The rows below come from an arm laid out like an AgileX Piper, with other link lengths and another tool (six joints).
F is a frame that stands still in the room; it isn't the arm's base.
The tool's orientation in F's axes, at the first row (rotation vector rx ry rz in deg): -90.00, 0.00, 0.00
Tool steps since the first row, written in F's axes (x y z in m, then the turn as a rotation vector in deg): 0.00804, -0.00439, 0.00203, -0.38, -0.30, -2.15; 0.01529, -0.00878, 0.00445, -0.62, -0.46, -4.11; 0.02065, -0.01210, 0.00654, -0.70, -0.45, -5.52; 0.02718, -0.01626, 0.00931, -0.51, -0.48, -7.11; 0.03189, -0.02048, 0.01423, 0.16, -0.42, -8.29; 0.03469, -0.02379, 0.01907, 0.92, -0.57, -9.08; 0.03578, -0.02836, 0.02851, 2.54, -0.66, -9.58; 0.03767, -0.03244, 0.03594, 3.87, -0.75, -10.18; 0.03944, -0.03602, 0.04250, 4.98, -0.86, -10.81; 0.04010, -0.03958, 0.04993, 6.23, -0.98, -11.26
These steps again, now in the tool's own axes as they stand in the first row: 0.00804, -0.00203, -0.00439, -0.38, 2.15, -0.30; 0.01529, -0.00445, -0.00878, -0.62, 4.11, -0.46; 0.02065, -0.00654, -0.01210, -0.70, 5.52, -0.45; 0.02718, -0.00931, -0.01626, -0.51, 7.11, -0.48; 0.03189, -0.01423, -0.02048, 0.16, 8.29, -0.42; 0.03469, -0.01907, -0.02379, 0.92, 9.08, -0.57; 0.03578, -0.02851, -0.02836, 2.54, 9.58, -0.66; 0.03767, -0.03594, -0.03244, 3.87, 10.18, -0.75; 0.03944, -0.04250, -0.03602, 4.98, 10.81, -0.86; 0.04010, -0.04993, -0.03958, 6.23, 11.26, -0.98
